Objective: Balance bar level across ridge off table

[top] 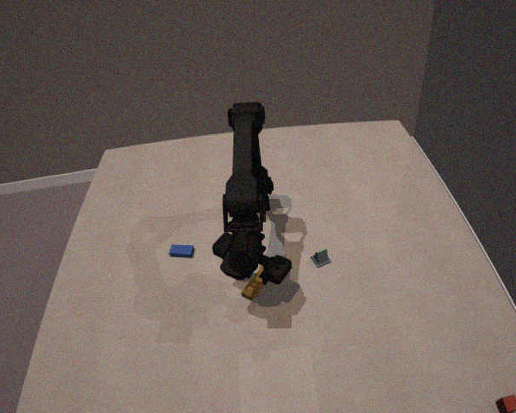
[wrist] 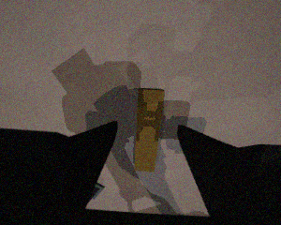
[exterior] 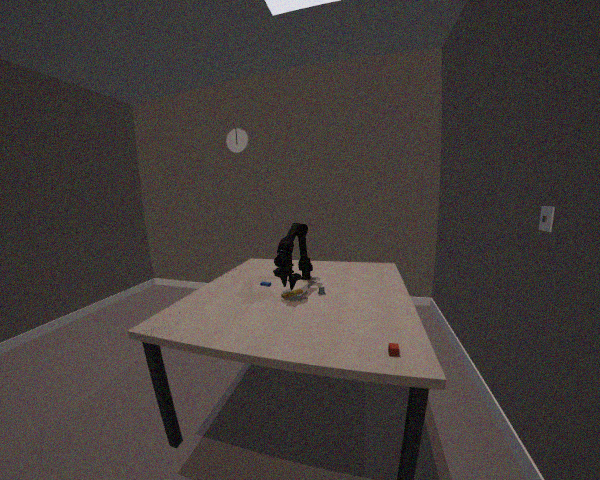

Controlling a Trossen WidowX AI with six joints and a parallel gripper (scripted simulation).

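Now: gripper tip 4 cm above the yellow bar, 3 cm past it and 2 cm to the right of it. From my gripper tip the other things lie so: blue oblong block 20 cm to the right, 15 cm behind, 4 cm below; small red cube 53 cm to the left, 42 cm ahead, 3 cm below.
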